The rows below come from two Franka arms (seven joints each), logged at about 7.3 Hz.
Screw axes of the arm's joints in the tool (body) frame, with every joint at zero. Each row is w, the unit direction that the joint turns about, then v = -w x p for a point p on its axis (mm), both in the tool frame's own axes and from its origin. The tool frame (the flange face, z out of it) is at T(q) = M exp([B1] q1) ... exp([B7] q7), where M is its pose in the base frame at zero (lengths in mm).
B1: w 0 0 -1 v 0.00 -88.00 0.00
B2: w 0 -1 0 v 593.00 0.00 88.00
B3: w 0 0 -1 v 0.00 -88.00 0.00
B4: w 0 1 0 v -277.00 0.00 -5.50
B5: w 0 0 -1 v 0.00 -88.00 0.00
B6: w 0 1 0 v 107.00 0.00 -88.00
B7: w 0 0 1 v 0.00 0.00 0.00
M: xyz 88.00 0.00 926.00 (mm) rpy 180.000 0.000 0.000 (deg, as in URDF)
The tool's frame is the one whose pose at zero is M.
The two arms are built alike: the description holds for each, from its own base.
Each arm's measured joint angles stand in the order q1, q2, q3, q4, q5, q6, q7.
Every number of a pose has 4 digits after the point. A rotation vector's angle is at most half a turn.
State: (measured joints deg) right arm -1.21 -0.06 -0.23 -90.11 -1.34 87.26 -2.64; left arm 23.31 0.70 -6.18 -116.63 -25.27 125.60 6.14
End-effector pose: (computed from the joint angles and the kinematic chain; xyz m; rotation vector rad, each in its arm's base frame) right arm 0.5487 -0.0164 0.6201 3.1188 0.0318 -0.0772; left arm 0.5486 0.1533 0.4548 2.7223 0.5881 0.3031
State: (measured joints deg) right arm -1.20 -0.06 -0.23 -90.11 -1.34 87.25 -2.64; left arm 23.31 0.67 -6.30 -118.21 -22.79 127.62 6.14
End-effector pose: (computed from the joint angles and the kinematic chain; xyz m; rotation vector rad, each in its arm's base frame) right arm 0.5487 -0.0163 0.6201 3.1188 0.0321 -0.0775; left arm 0.5454 0.1544 0.4446 2.7696 0.5767 0.3062
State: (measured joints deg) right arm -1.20 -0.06 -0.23 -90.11 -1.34 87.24 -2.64; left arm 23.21 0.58 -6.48 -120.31 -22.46 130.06 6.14
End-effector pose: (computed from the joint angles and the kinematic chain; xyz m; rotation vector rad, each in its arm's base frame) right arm 0.5487 -0.0163 0.6201 3.1188 0.0321 -0.0777; left arm 0.5414 0.1528 0.4319 2.7815 0.5858 0.3130
